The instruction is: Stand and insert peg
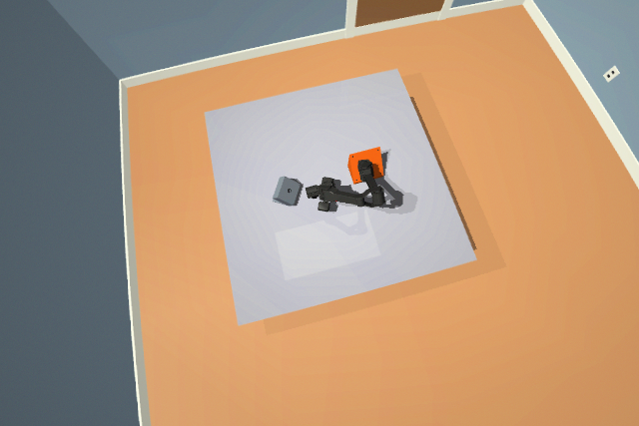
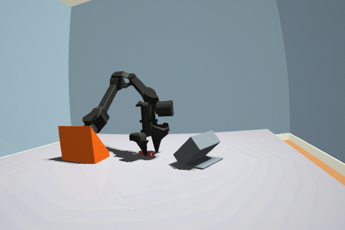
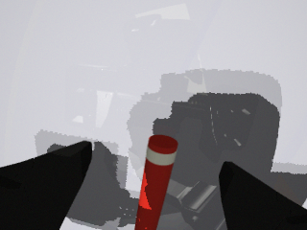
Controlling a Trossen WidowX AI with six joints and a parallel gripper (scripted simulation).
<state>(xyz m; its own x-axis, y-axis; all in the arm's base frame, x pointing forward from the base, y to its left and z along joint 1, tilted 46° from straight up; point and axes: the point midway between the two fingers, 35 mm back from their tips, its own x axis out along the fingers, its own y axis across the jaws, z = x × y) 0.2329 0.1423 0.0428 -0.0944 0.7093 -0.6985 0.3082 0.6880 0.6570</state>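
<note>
The red peg is 10 mm behind my gripper tip. From my gripper tip the other things lie so: grey sloped panel (210 mm ahead, 70 mm to the right, 40 mm above).
</note>
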